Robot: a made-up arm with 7 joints. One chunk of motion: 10 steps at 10 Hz.
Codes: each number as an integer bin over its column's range. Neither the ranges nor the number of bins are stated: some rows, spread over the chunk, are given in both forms.
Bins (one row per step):
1: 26 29 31 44 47 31 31
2: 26 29 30 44 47 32 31
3: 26 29 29 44 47 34 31
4: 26 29 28 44 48 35 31
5: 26 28 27 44 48 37 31
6: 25 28 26 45 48 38 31
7: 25 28 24 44 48 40 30
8: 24 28 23 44 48 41 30
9: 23 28 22 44 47 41 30
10: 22 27 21 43 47 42 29
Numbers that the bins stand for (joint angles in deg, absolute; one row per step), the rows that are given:
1: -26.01 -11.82 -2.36 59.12 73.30 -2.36 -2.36
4: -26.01 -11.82 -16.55 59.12 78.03 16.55 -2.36
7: -30.74 -16.55 -35.47 59.12 78.03 40.20 -7.09
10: -44.93 -21.28 -49.66 54.39 73.30 49.66 -11.82
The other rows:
2: -26.01 -11.82 -7.09 59.12 73.30 2.36 -2.36
3: -26.01 -11.82 -11.82 59.12 73.30 11.82 -2.36
5: -26.01 -16.55 -21.28 59.12 78.03 26.01 -2.36
6: -30.74 -16.55 -26.01 63.84 78.03 30.74 -2.36
8: -35.47 -16.55 -40.20 59.12 78.03 44.93 -7.09
9: -40.20 -16.55 -44.93 59.12 73.30 44.93 -7.09

